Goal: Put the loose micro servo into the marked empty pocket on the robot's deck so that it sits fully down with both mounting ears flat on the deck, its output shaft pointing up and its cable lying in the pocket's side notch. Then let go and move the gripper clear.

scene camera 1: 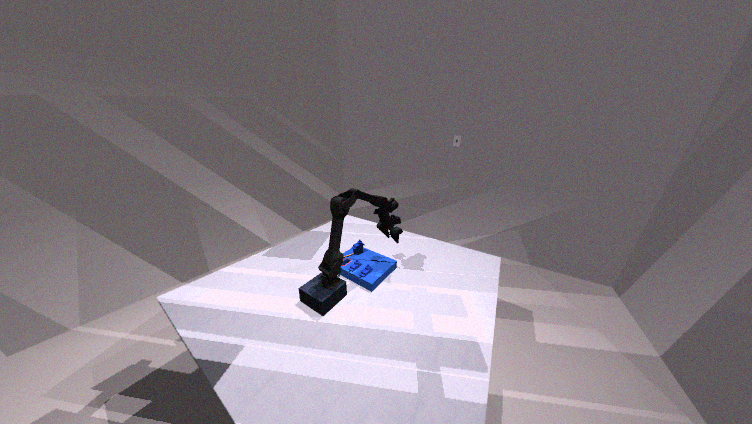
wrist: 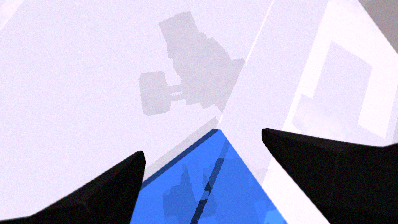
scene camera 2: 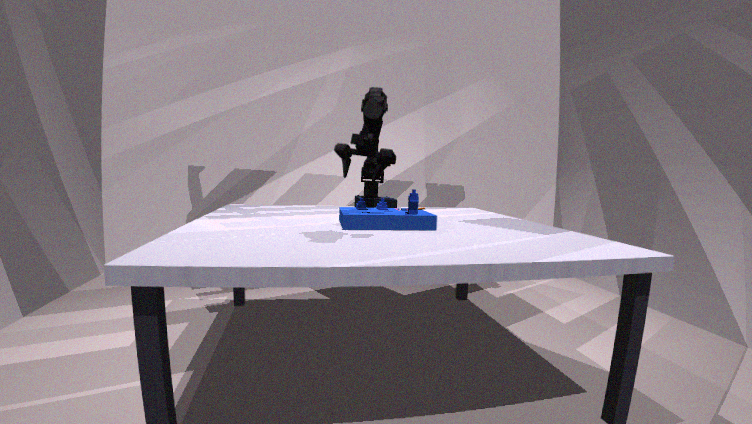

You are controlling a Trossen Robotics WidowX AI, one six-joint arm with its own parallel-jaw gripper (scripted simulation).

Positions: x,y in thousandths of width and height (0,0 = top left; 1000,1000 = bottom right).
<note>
My gripper (scene camera 2: 477,423) is open, holding nothing.
My gripper shows as well in the wrist view (wrist: 514,650).
</note>
